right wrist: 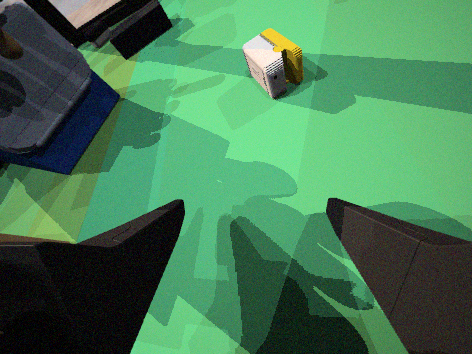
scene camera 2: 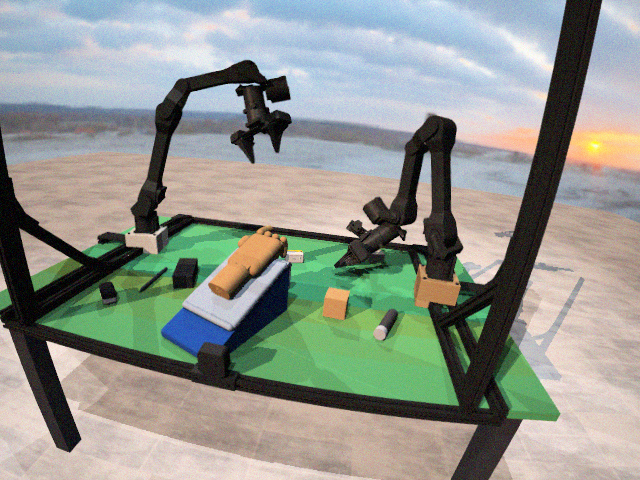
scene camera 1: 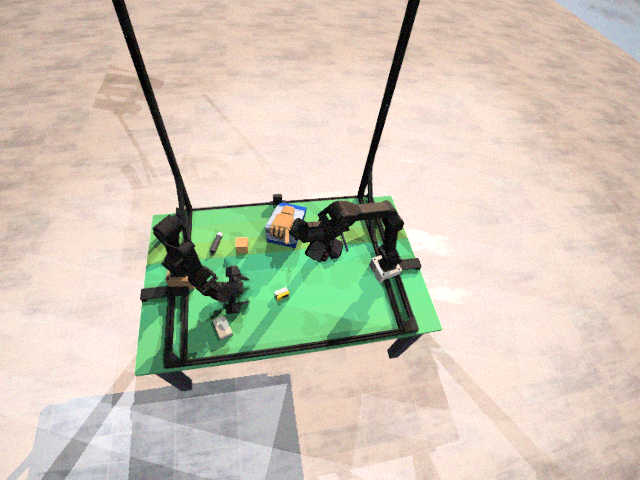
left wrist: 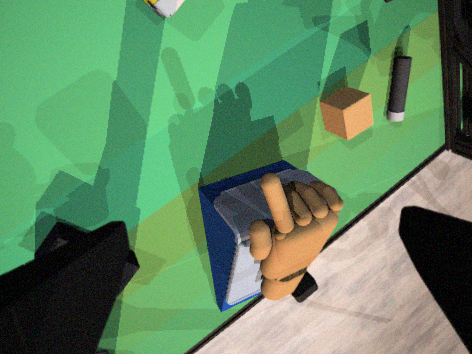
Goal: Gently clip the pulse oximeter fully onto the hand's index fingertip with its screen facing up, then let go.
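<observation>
The white-and-yellow pulse oximeter lies on the green table on its side, its yellow half beside the white one. The tan hand rests on a blue wedge with a grey pad; its index finger stretches out, bare. My left gripper is open and empty, high above the table near the hand. My right gripper is open and empty, low over the table, apart from the oximeter.
An orange cube and a dark cylinder lie beside the wedge. A pale box stands near my right gripper. A black box, a pen and a small black object lie left of the wedge in scene camera 2.
</observation>
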